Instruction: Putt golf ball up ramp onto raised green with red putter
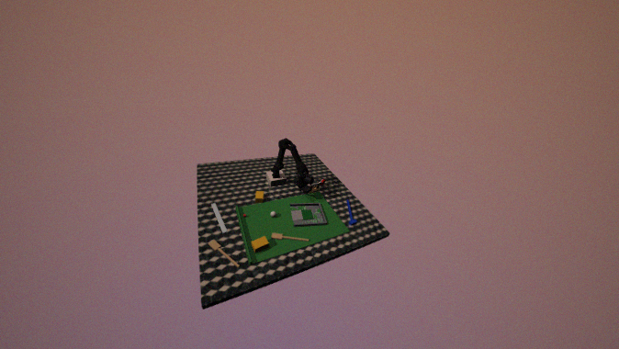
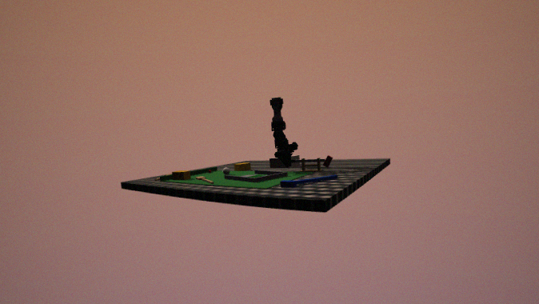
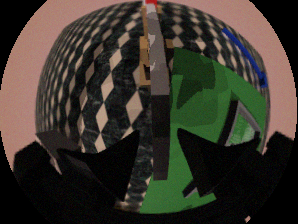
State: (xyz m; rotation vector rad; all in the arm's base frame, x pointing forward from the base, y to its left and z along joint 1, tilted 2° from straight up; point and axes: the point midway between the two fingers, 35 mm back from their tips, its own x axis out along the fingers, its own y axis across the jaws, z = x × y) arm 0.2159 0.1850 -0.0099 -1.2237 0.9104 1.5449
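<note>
Now: gripper tip 110 mm to the right of the red putter, 40 mm past it and 30 mm below it. Round my gripper tip: white golf ball (310 mm to the right, 200 mm ahead, 10 mm below); green mat (270 mm ahead, 180 mm to the right, 30 mm below); small wooden rack (120 mm to the left, 40 mm behind).
</note>
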